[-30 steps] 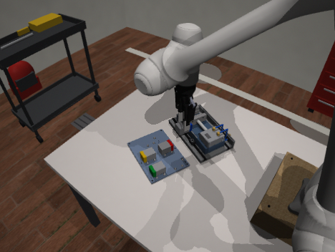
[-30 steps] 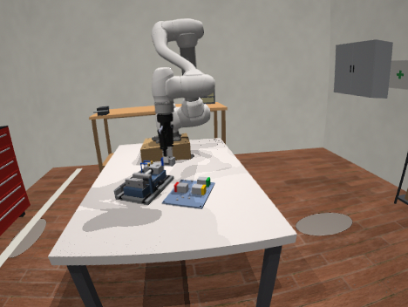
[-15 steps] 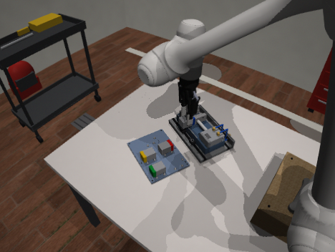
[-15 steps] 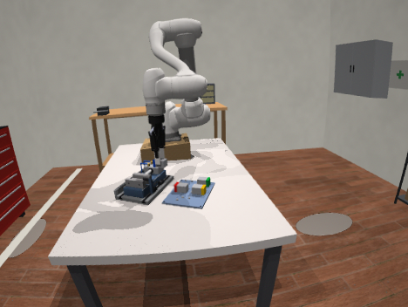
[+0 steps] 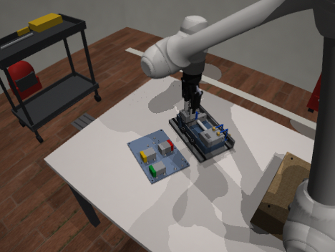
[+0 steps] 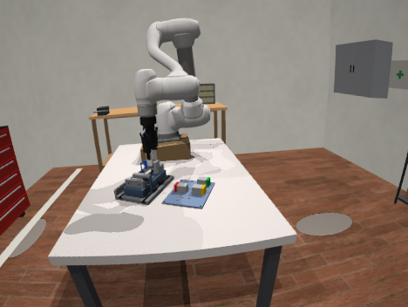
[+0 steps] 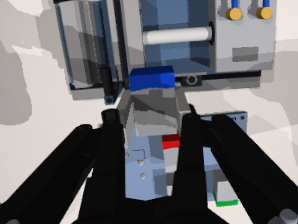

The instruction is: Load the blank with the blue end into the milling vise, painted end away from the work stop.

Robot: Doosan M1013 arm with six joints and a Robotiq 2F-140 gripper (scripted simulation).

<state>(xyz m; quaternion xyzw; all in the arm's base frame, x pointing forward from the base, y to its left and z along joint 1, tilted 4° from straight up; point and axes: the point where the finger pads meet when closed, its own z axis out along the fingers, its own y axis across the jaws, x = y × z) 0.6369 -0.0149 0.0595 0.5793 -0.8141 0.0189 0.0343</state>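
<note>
My gripper is now 3 cm past the vise, 5 cm to the left of it and 14 cm above it. From my hand the other things lie so: red-ended blank: 2 cm ahead, 13 cm to the left, 15 cm below; then blue-ended blank: 3 cm below; then infeed plate: 4 cm ahead, 18 cm to the left, 18 cm below.
</note>
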